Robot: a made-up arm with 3 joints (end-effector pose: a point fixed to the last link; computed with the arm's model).
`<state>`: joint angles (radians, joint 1 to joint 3).
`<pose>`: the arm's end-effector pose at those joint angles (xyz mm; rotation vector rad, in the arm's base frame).
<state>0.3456 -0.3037 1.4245</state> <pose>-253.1 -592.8 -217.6 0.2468 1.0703 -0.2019</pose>
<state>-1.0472 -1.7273 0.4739</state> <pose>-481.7 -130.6 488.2 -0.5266 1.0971 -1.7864</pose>
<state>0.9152 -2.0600 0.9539</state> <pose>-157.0 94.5 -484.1 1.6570 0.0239 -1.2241</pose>
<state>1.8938 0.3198 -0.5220</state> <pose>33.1 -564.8 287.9 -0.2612 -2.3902 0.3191</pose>
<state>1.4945 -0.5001 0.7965</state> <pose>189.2 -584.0 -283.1 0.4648 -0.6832 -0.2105</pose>
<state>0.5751 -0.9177 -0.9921</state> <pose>-320.9 -576.6 -171.4 -0.2095 -1.4463 -0.9903</pose>
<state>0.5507 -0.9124 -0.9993</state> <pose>-325.4 -578.0 -161.5 -0.2234 -1.4320 -0.9791</pose>
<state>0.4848 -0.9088 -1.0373</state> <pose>-342.0 -577.9 -134.1 -0.2719 -1.4075 -0.9591</pose>
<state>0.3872 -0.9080 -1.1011</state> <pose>-365.1 -576.0 -91.5 -0.3466 -1.3768 -0.9294</pose>
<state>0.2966 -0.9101 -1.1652</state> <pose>-383.9 -572.7 -49.7 -0.4170 -1.3521 -0.8990</pose>
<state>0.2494 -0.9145 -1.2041</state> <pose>-393.6 -569.5 -26.9 -0.4570 -1.3434 -0.8836</pose>
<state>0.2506 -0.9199 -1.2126</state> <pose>-396.3 -567.5 -26.9 -0.4635 -1.3510 -0.8881</pose>
